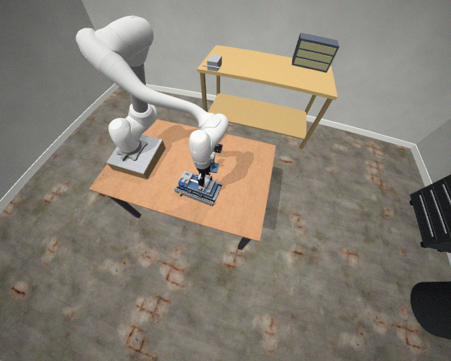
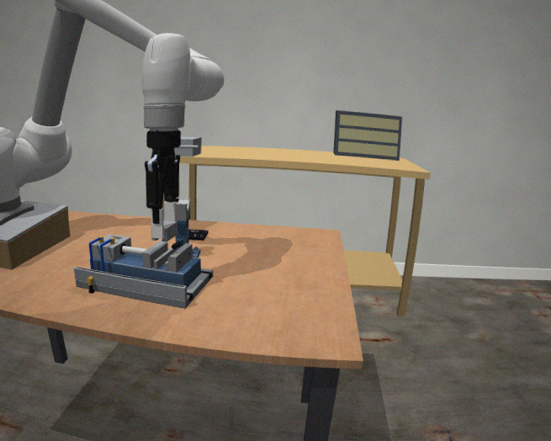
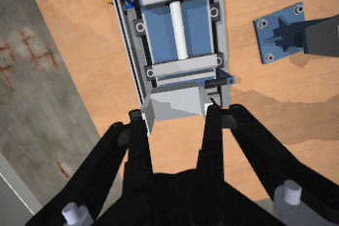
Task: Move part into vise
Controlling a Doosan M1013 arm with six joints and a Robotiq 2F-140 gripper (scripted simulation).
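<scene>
My gripper is now 3 cm above the part. Also, from my hand: work stop (7 cm to the left, 8 cm below); then moving jaw (3 cm behind, 2 cm to the left, 9 cm below); then fixed jaw (3 cm ahead, 2 cm to the left, 9 cm below).
</scene>
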